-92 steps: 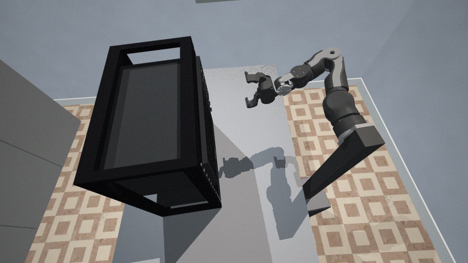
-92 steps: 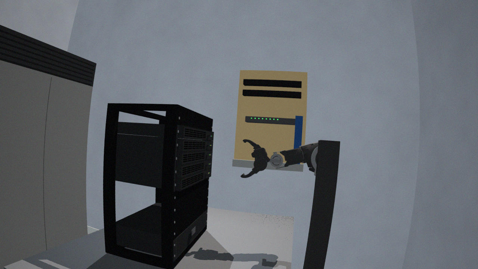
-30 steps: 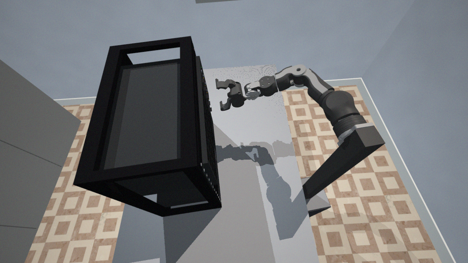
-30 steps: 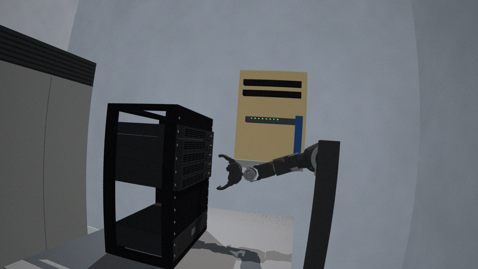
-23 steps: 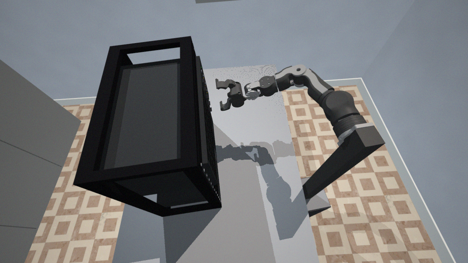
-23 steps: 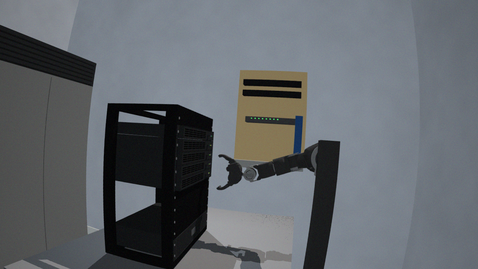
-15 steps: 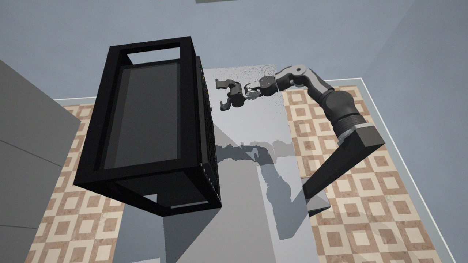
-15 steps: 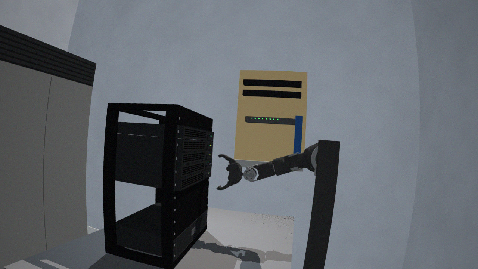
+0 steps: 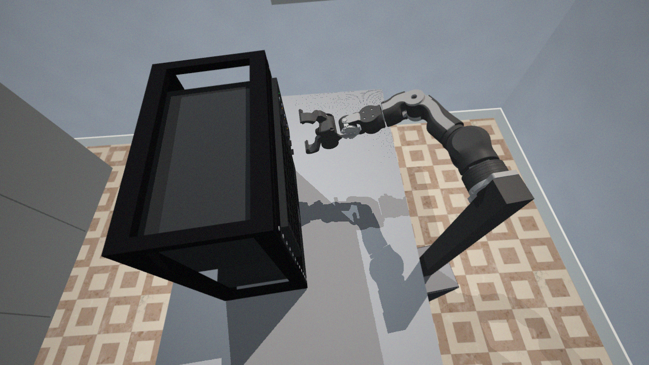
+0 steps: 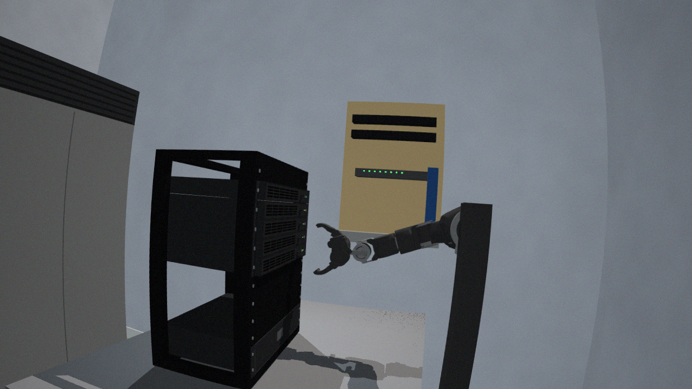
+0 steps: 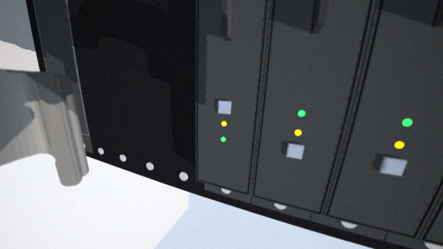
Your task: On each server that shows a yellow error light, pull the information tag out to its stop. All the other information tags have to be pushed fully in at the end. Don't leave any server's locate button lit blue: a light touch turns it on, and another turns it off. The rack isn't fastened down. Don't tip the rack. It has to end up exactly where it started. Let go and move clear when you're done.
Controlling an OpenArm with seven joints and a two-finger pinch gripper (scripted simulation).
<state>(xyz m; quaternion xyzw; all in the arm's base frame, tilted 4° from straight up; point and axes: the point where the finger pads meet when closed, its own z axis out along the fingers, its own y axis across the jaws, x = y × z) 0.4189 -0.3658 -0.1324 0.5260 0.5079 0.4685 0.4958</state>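
Right now my hand is 8 cm below the grey locate button, 3 cm short of it and 1 cm to the left of it.
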